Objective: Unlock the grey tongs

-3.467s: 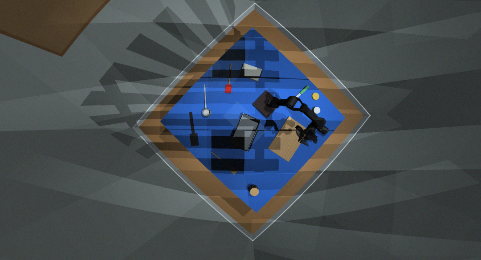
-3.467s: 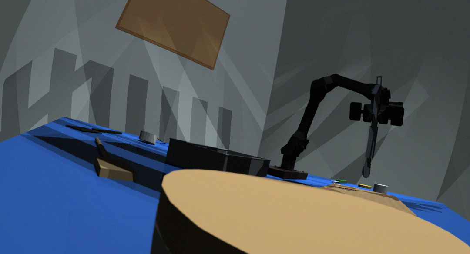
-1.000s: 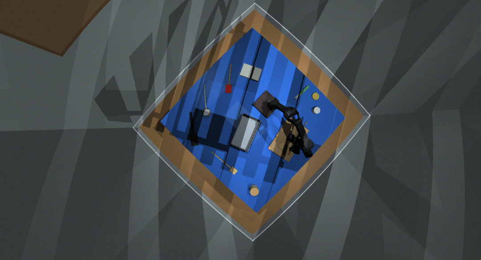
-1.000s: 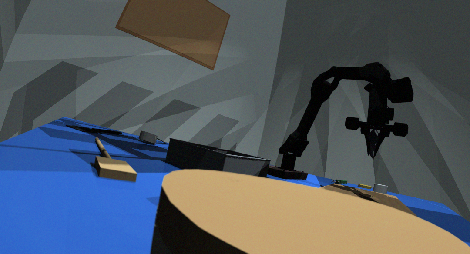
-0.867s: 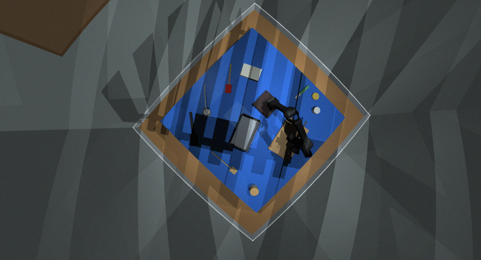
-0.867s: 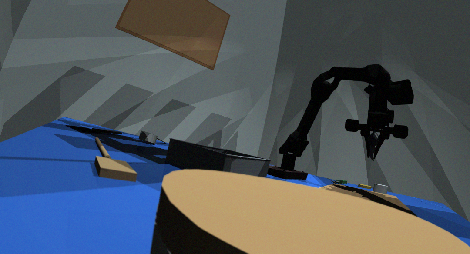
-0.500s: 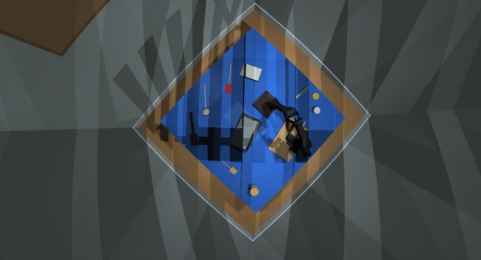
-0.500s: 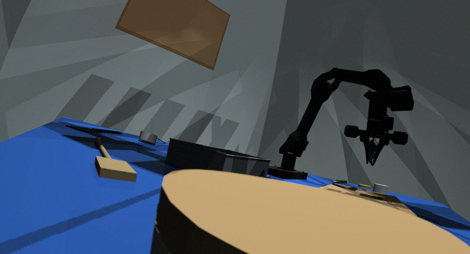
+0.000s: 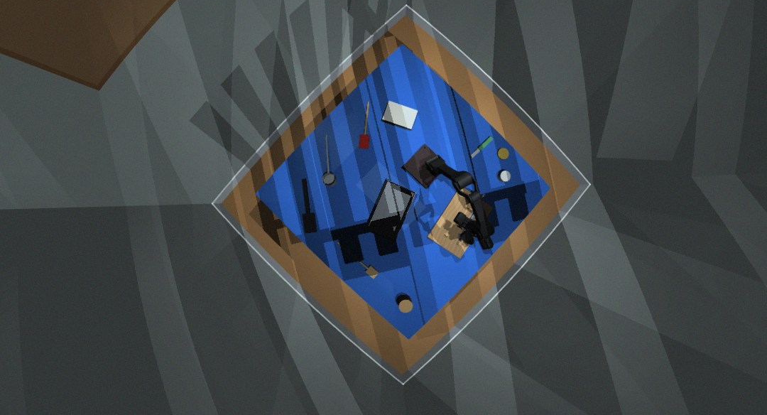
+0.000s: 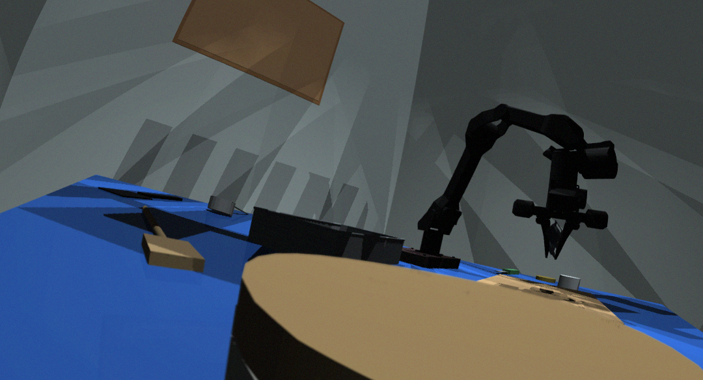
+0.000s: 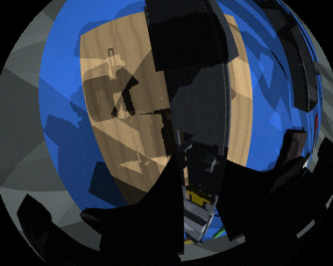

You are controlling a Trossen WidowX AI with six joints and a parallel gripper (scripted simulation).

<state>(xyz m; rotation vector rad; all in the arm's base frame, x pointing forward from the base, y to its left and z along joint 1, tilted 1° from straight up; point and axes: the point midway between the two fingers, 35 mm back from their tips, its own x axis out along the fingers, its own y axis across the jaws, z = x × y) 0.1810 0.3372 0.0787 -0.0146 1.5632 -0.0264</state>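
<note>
Now: gripper tip 70 mm above the wooden board. Round my gripper tip: white block 650 mm to the right, 330 mm behind, 70 mm below; then roasting tin 380 mm to the right, 170 mm ahead, 50 mm below; then tan cup 570 mm ahead, 40 mm below, 10 mm to the right.
</note>
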